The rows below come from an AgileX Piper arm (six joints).
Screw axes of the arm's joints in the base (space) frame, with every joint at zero. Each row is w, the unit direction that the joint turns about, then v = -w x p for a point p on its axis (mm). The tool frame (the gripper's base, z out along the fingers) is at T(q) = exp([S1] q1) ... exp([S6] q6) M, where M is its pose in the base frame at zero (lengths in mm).
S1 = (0, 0, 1, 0.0, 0.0, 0.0)
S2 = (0, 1, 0, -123.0, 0.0, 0.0)
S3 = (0, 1, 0, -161.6, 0.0, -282.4)
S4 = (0.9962, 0, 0.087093, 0.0, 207.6, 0.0)
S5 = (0, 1, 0, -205.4, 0.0, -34.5)
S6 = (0.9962, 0, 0.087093, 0.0, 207.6, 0.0)
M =
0.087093 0 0.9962 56.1
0 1 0 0.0
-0.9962 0 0.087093 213.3
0 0 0 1
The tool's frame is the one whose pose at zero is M.
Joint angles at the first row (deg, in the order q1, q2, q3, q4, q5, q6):
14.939, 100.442, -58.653, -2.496, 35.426, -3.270
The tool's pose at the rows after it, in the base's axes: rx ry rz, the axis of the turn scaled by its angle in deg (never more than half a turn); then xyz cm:
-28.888 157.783 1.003 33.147 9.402 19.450
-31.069 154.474 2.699 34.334 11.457 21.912
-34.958 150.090 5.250 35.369 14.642 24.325
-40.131 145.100 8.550 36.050 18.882 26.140
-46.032 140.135 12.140 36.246 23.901 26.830
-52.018 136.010 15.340 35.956 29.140 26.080
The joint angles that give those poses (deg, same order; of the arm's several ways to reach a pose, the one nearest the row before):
16.164, 100.495, -63.685, -1.995, 38.637, -3.242
18.681, 101.039, -70.162, -1.363, 41.650, -3.225
22.596, 102.681, -77.673, -0.654, 43.902, -3.260
27.633, 105.744, -85.637, 0.073, 44.980, -3.325
33.304, 110.328, -93.442, 0.658, 44.795, -3.393
38.886, 116.209, -100.589, 1.004, 43.780, -3.476

